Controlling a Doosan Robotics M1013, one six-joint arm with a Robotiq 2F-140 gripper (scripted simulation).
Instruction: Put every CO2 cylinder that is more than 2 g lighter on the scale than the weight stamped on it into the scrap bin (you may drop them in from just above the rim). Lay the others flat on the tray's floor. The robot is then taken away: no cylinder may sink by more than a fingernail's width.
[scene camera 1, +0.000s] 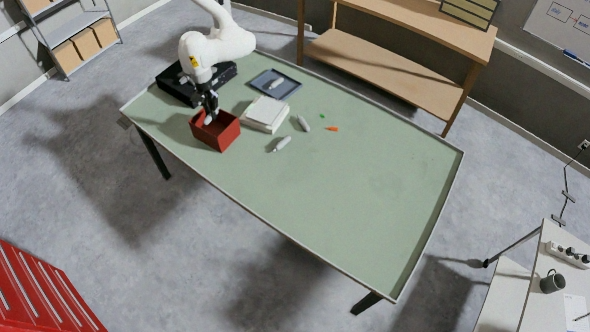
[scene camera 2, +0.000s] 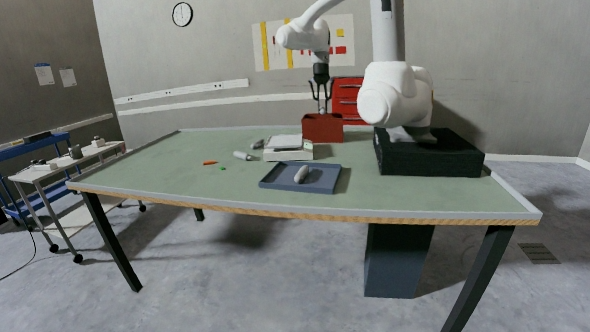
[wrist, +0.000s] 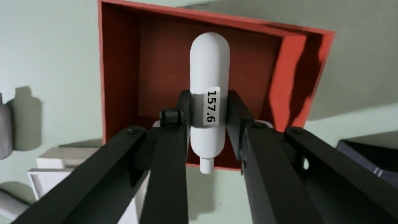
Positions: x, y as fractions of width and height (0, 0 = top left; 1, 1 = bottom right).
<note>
I see my gripper (wrist: 0.52, 0.47), a red scrap bin (scene camera 1: 0.37, 0.43), a white CO2 cylinder (wrist: 0.53, 0.24) and a white scale (scene camera 1: 0.45, 0.33).
The red scrap bin shows as well in scene camera 2 (scene camera 2: 0.54, 0.39) and in the wrist view (wrist: 0.69, 0.31). The white scale shows as well in scene camera 2 (scene camera 2: 0.50, 0.45).
</note>
